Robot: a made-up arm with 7 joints. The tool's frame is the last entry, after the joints.
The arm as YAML. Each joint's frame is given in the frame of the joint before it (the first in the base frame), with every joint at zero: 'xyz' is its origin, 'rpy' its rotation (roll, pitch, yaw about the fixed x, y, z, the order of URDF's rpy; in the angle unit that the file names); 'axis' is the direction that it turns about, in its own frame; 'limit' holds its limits. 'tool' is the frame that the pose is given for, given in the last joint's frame.
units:
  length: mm
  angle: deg
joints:
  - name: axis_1
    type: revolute
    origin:
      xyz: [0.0, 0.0, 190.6]
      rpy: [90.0, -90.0, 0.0]
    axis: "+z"
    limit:
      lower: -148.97
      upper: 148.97
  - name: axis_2
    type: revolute
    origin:
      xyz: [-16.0, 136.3, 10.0]
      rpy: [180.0, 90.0, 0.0]
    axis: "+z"
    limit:
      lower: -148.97
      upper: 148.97
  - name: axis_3
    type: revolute
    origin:
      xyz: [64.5, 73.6, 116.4]
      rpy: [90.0, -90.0, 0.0]
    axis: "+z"
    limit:
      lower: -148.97
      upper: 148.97
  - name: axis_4
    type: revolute
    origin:
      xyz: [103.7, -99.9, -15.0]
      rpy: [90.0, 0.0, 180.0]
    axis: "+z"
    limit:
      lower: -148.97
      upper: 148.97
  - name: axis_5
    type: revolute
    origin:
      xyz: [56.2, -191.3, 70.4]
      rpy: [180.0, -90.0, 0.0]
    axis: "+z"
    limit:
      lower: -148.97
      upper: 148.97
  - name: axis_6
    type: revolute
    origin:
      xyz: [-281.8, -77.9, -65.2]
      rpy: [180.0, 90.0, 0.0]
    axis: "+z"
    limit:
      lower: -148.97
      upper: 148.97
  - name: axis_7
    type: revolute
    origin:
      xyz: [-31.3, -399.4, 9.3]
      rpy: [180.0, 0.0, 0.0]
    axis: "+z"
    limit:
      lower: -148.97
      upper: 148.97
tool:
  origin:
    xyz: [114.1, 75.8, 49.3]
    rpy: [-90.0, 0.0, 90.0]
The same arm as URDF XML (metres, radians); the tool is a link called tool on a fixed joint. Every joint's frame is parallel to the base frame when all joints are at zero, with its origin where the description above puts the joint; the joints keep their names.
<robot name="arm">
<joint name="axis_1" type="revolute"><parent link="base"/><child link="link1"/><origin xyz="0.0000 0.0000 0.1906" rpy="0.0000 0.0000 0.0000"/><axis xyz="0 -1 0"/><limit lower="-2.6000" upper="2.6000"/></joint>
<joint name="axis_2" type="revolute"><parent link="link1"/><child link="link2"/><origin xyz="-0.1363 -0.0100 -0.0160" rpy="0.0000 0.0000 0.0000"/><axis xyz="0 0 -1"/><limit lower="-2.6000" upper="2.6000"/></joint>
<joint name="axis_3" type="revolute"><parent link="link2"/><child link="link3"/><origin xyz="0.0736 0.0645 -0.1164" rpy="0.0000 0.0000 0.0000"/><axis xyz="-1 0 0"/><limit lower="-2.6000" upper="2.6000"/></joint>
<joint name="axis_4" type="revolute"><parent link="link3"/><child link="link4"/><origin xyz="0.0150 0.0999 -0.1037" rpy="0.0000 0.0000 0.0000"/><axis xyz="0 -1 0"/><limit lower="-2.6000" upper="2.6000"/></joint>
<joint name="axis_5" type="revolute"><parent link="link4"/><child link="link5"/><origin xyz="0.1913 -0.0704 0.0562" rpy="0.0000 0.0000 0.0000"/><axis xyz="0 0 1"/><limit lower="-2.6000" upper="2.6000"/></joint>
<joint name="axis_6" type="revolute"><parent link="link5"/><child link="link6"/><origin xyz="-0.0779 0.2818 -0.0652" rpy="0.0000 0.0000 0.0000"/><axis xyz="0 1 0"/><limit lower="-2.6000" upper="2.6000"/></joint>
<joint name="axis_7" type="revolute"><parent link="link6"/><child link="link7"/><origin xyz="0.3994 0.0093 0.0313" rpy="0.0000 0.0000 0.0000"/><axis xyz="0 -1 0"/><limit lower="-2.6000" upper="2.6000"/></joint>
<joint name="tool_fixed" type="fixed"><parent link="link7"/><child link="tool"/><origin xyz="0.0758 -0.0493 -0.1141" rpy="0.0000 0.0000 0.0000"/></joint>
<link name="base"/>
<link name="link1"/>
<link name="link2"/>
<link name="link3"/>
<link name="link4"/>
<link name="link5"/>
<link name="link6"/>
<link name="link7"/>
<link name="tool"/>
</robot>

